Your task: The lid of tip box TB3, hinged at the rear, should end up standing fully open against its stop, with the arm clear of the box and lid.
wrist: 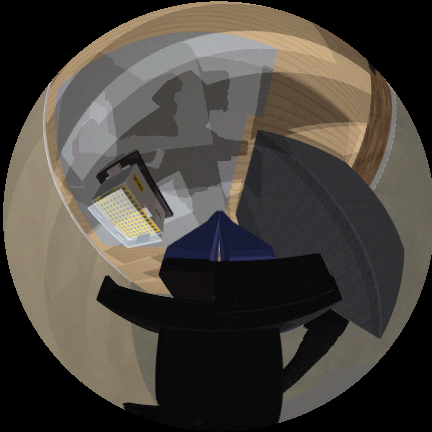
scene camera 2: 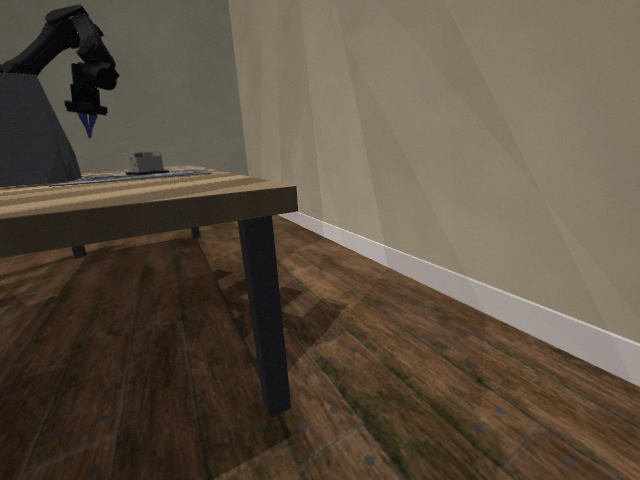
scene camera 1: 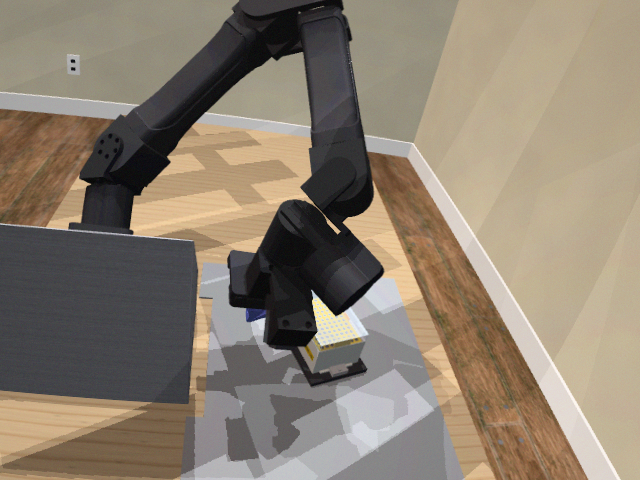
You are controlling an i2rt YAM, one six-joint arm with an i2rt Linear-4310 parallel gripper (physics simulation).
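Where they show: gripper, fingertip midpoint: (wrist: 218, 216) (scene camera 2: 89, 137) (scene camera 1: 248, 317); arm's base, link origin: (wrist: 351, 262) (scene camera 2: 1, 110) (scene camera 1: 102, 247).
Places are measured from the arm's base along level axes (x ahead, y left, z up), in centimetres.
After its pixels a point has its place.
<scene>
The tip box (scene camera 1: 338, 355) @[x 34.3, y -5.6, z -17.0 cm] (scene camera 2: 148, 163) @[x 34.0, y -5.7, z -17.4 cm] (wrist: 149, 199) @[x 29.3, y -0.1, z -18.0 cm] is a pale grey box with yellow marks, standing on a dark base (scene camera 1: 336, 377) @[x 34.3, y -7.4, z -20.4 cm] on the grey mat. Its label is too small to read. The clear lid (scene camera 1: 337, 325) @[x 34.2, y -2.5, z -13.3 cm] (wrist: 126, 212) @[x 31.4, y -2.3, z -13.3 cm] lies down over the top, with a yellow dotted rack showing through it. No raised lid shows in scene camera 2. My gripper (scene camera 2: 89, 135) @[x 19.1, y -4.9, z -8.2 cm] (wrist: 218, 216) @[x 19.1, y -4.9, z -8.2 cm] is shut and empty, its blue fingers pointing down, above and to one side of the box, apart from it. In scene camera 1 my wrist hides the box's rear left part and most of the fingers.
The grey mat (scene camera 1: 382, 444) @[x 37.9, y -19.9, z -21.1 cm] (wrist: 150, 90) @[x 26.2, y -17.4, z -21.0 cm] lies on the wooden table (scene camera 1: 77, 439) @[x -4.4, y -14.2, z -21.4 cm] (scene camera 2: 206, 204) @[x 31.0, y -83.9, z -22.6 cm]. A large dark block (scene camera 1: 93, 315) @[x -0.7, y -8.0, z -4.0 cm] (scene camera 2: 31, 134) @[x 5.9, y -8.8, z -7.4 cm] (wrist: 320, 215) @[x 11.2, y -7.4, z -4.8 cm] stands beside the mat, on the arm's base side. Walls rise beyond the table.
</scene>
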